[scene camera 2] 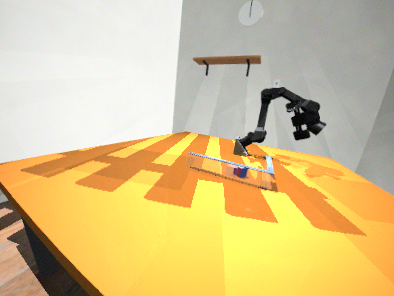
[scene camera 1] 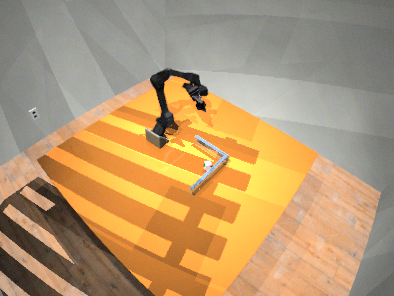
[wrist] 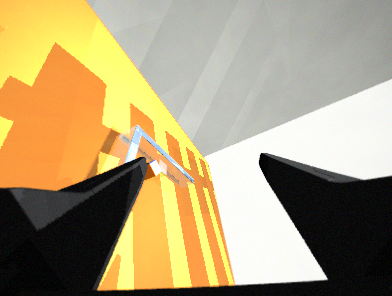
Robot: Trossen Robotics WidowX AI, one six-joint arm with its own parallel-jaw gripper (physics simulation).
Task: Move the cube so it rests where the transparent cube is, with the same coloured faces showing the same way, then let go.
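Pixels of known places: gripper, fingertip midpoint: [scene camera 2: 293,121] [scene camera 1: 204,107] [wrist: 203,160]; arm's base, origin of the base link: [scene camera 2: 242,143] [scene camera 1: 156,133].
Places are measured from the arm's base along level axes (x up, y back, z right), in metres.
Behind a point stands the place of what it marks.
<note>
A small cube [scene camera 1: 208,164] {x -0.023, y -0.368, z -0.028 m} [scene camera 2: 243,172] [wrist: 155,168] {x -0.022, y -0.355, z -0.037 m} sits on the orange table, inside the corner of a clear L-shaped wall. It shows white and green in scene camera 1, blue and red in scene camera 2, and white and orange in the wrist view. A faint pale patch beside it may be the transparent cube; its face colours cannot be made out. My gripper [scene camera 1: 195,96] [scene camera 2: 296,121] {x 0.174, y -0.185, z -0.207 m} [wrist: 203,160] {x 0.174, y -0.185, z -0.207 m} is open and empty, high above the table and well away from the cube. In the wrist view the left fingertip is close to hiding part of the cube.
The clear wall [scene camera 1: 210,173] {x -0.007, y -0.419, z 0.027 m} [scene camera 2: 215,159] {x -0.002, y -0.416, z 0.061 m} [wrist: 165,152] {x 0.000, y -0.416, z -0.021 m} has bluish top edges and stands upright around two sides of the cube. The arm's base stands on the table [scene camera 1: 280,150] {x -0.061, y -0.643, z -0.452 m} [scene camera 2: 175,245] {x -0.061, y -0.745, z 0.033 m} near the wall's open side. Striped shadows cross the table. A wooden shelf [scene camera 2: 227,60] hangs on the room's wall.
</note>
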